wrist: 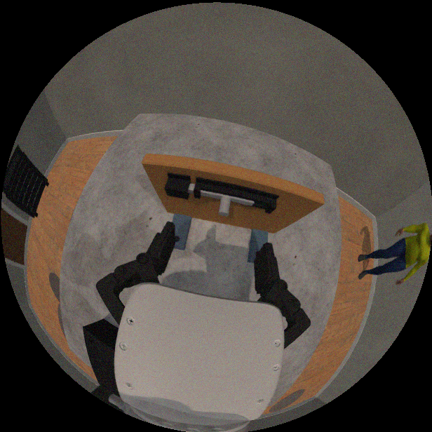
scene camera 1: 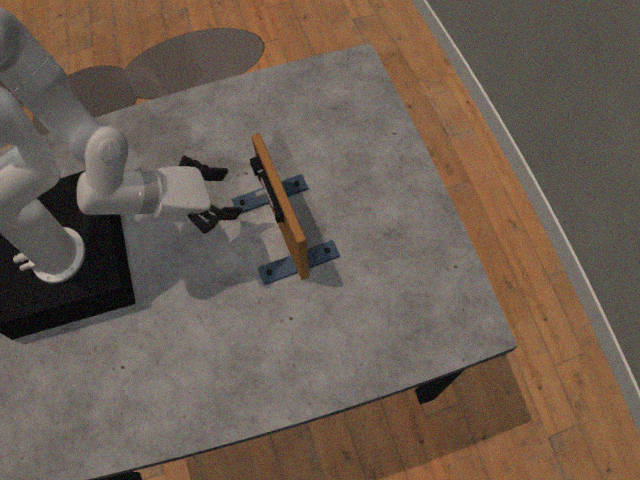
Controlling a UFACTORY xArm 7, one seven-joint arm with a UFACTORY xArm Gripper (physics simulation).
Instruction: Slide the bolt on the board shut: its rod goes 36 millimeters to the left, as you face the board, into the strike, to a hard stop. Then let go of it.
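Frame: origin at the arm's base, x left, y up, z ahead, level; millimetres.
Seen in the pictures: gripper, fingertip midpoint: (scene camera 1: 231, 193); arm's base, origin of the base link: (scene camera 1: 58, 255).
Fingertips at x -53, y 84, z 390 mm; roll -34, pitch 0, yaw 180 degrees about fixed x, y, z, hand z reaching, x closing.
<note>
Offsets run from my fingertips to a thing's top centre. "*": to the spot under its first point. Level surfaces: height alone.
The orange board {dx -14, dy +2, dz +87 mm} (scene camera 1: 289, 222) (wrist: 240, 222) stands upright across the table. In the wrist view the bolt's light grey rod (wrist: 237, 199) lies in its black housing, and its left end reaches across the gap to the black strike (wrist: 177, 186). How deep the rod sits inside the strike is hidden. The grey handle (wrist: 225, 205) sticks out from the rod toward the gripper. My gripper (scene camera 1: 234, 193) (wrist: 217, 243) is wide open and empty, its two black fingers well apart. It stands back from the board, with the handle beyond the fingertips and touching neither finger.
Two blue feet {* dx -108, dy -173, dz +38 mm} (scene camera 1: 276, 271) (wrist: 181, 240) carry the board on the grey table {dy -181 mm} (scene camera 1: 387, 289) (wrist: 125, 200). The arm's black base plate (scene camera 1: 103, 273) lies at the table's left in the scene view. A figure in a yellow top (wrist: 417, 247) stands beyond the table at the right of the wrist view.
</note>
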